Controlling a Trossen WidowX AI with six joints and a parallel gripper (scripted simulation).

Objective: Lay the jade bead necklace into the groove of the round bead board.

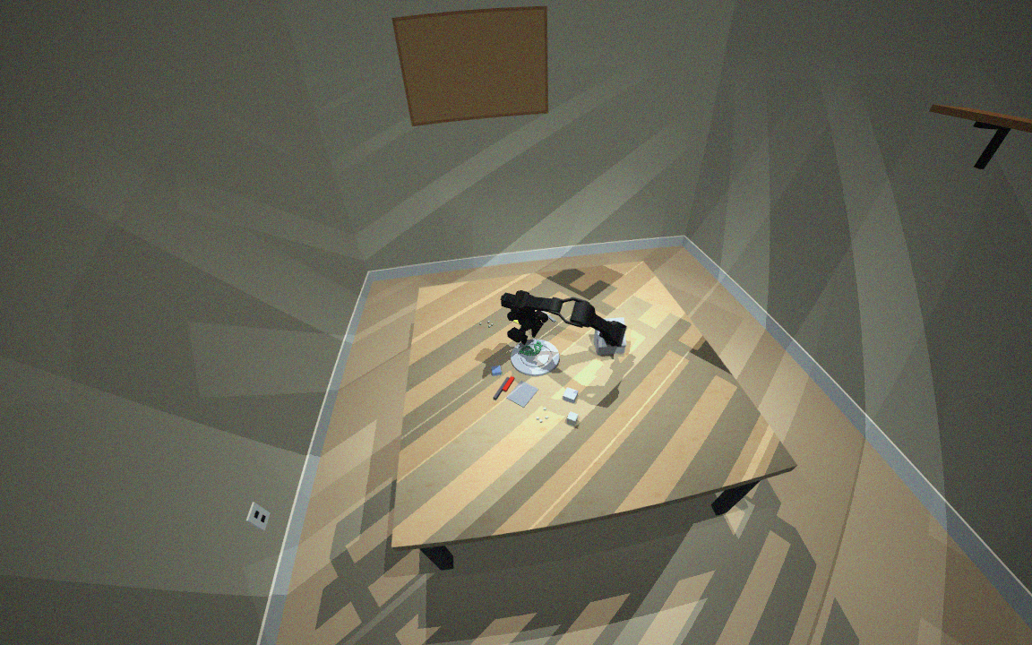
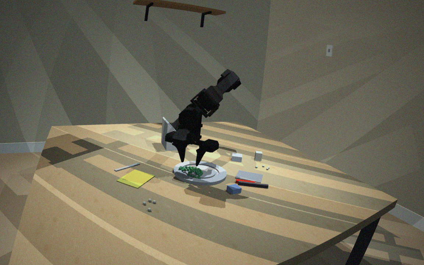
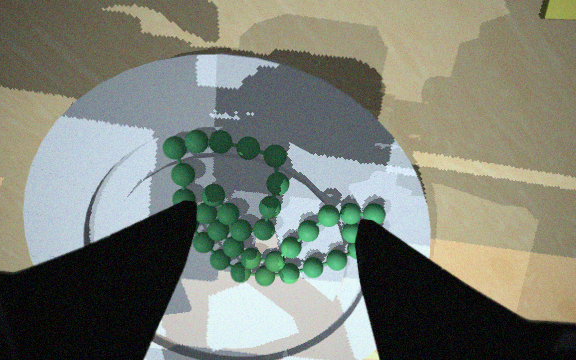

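Right now my gripper tip is 1 cm past the round grey bead board, 5 cm to the right of it and 4 cm above it. From my gripper tip the other things lie so: yellow sheet 4 cm behind, 19 cm to the right, 5 cm below; blue block 16 cm ahead, 9 cm to the left, 4 cm below; red and black pen 14 cm ahead, 17 cm to the left, 4 cm below.
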